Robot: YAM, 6 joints.
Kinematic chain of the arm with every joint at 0, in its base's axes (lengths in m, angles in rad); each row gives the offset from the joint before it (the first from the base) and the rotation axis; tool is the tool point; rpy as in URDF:
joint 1: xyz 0 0 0.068 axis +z
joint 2: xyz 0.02 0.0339 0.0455 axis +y
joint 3: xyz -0.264 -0.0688 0 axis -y
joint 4: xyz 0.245 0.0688 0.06 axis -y
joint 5: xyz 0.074 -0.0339 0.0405 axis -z
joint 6: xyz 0.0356 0 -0.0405 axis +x
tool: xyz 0 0 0 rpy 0 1.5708 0
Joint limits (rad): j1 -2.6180..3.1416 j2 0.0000..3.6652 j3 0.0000..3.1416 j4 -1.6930..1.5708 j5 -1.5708..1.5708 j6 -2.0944..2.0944
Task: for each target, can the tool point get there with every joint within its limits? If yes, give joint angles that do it. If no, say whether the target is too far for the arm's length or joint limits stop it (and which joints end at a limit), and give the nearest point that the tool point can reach.
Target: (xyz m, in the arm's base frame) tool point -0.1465 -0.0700 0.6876
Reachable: yes | joints 0.6136 1.1439 2.8158 -0.2427 -0.8666 1.5855
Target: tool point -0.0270 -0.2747 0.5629
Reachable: yes | joints 1.5673 0.4934 1.8067 1.0028 -0.8221 1.1739
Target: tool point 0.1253 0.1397 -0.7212
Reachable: no: too far | nearest point 0.1451 0.1618 -0.3790 | short by 0.343 m
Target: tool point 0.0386 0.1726 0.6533
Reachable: yes | joints 1.4018 1.3759 1.9069 0.7891 0.2571 -1.0015
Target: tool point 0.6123 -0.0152 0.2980
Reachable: yes | joints -0.0060 2.7180 2.6764 0.2878 0.3286 1.5307
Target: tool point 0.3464 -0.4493 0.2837
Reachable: yes | joints -0.9515 2.6030 2.2072 1.2002 -0.6393 -0.5019
